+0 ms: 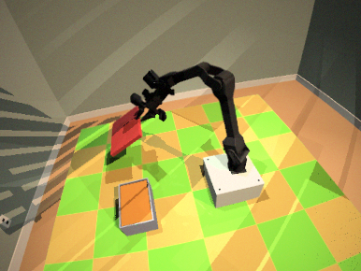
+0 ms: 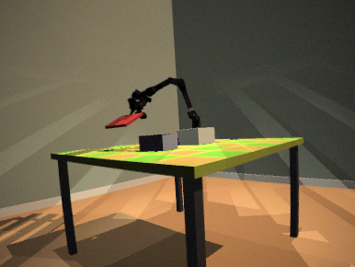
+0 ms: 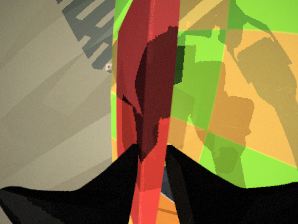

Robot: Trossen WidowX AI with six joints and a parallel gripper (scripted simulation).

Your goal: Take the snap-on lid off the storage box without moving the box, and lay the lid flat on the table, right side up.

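The red lid lies 70 mm ahead of my gripper tip, 30 mm below it and 10 mm to the left of it. The rest, counted from my gripper tip: grey storage box (340 mm to the left, 180 mm below, 40 mm ahead).
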